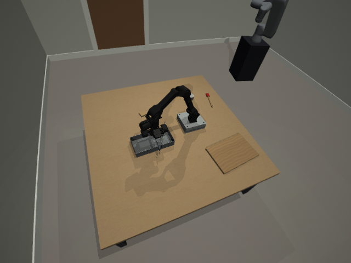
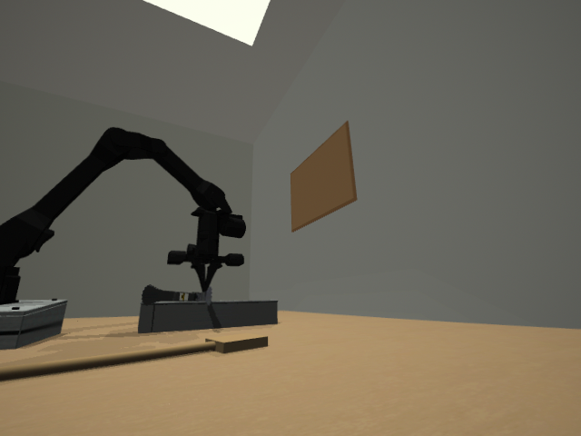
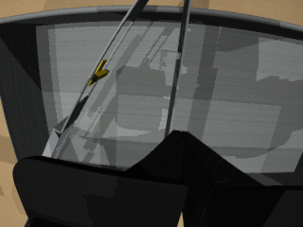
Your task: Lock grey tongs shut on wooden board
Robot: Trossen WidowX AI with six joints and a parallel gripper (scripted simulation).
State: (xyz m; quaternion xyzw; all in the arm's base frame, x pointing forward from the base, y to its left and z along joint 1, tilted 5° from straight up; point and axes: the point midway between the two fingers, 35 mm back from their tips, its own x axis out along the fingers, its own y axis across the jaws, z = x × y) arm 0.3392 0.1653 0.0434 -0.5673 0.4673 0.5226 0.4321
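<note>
The roasting tin lies 10 mm ahead of my gripper tip and 50 mm below it. Also, from my gripper tip: small white cylinder (410 mm behind, 500 mm to the right, 60 mm below); then wooden board (590 mm behind, 160 mm to the left, 70 mm below); then red-tipped brush (600 mm behind, 470 mm to the right, 70 mm below).
</note>
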